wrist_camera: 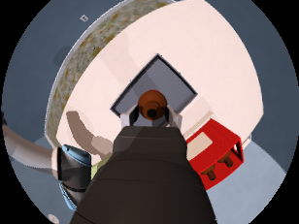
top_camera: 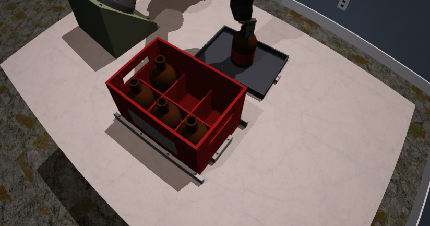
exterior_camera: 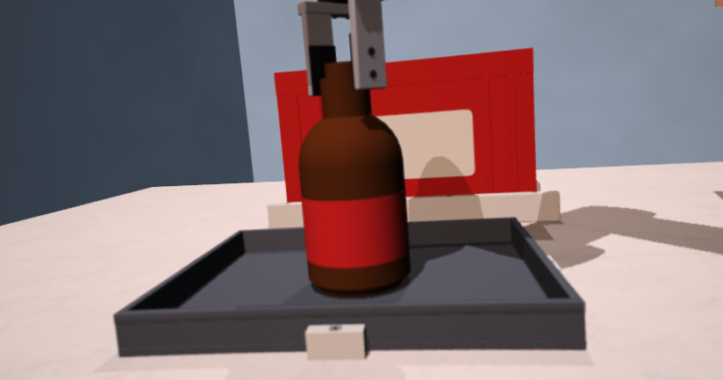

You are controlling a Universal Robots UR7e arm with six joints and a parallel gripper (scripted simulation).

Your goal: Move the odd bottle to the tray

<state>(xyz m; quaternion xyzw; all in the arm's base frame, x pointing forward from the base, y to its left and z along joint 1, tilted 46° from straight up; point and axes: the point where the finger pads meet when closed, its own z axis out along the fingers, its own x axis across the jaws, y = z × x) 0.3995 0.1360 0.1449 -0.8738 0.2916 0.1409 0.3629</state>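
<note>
Now: the bottle 70 mm below my hand. The rest, counted from my hand: dark grey tray 150 mm below; red crate 290 mm to the right, 70 mm below, 20 mm ahead.
</note>
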